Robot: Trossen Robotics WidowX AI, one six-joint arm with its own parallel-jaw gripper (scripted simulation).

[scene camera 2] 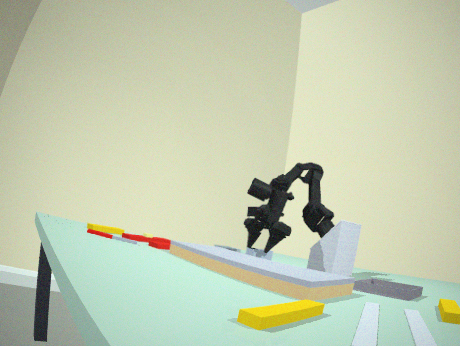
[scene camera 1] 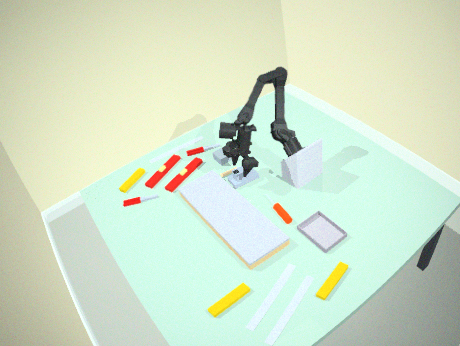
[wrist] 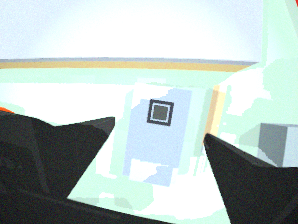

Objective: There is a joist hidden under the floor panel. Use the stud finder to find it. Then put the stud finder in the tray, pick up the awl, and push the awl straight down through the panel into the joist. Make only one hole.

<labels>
same spot on grey tray: (scene camera 2: 380,287) = (scene camera 1: 310,237)
</labels>
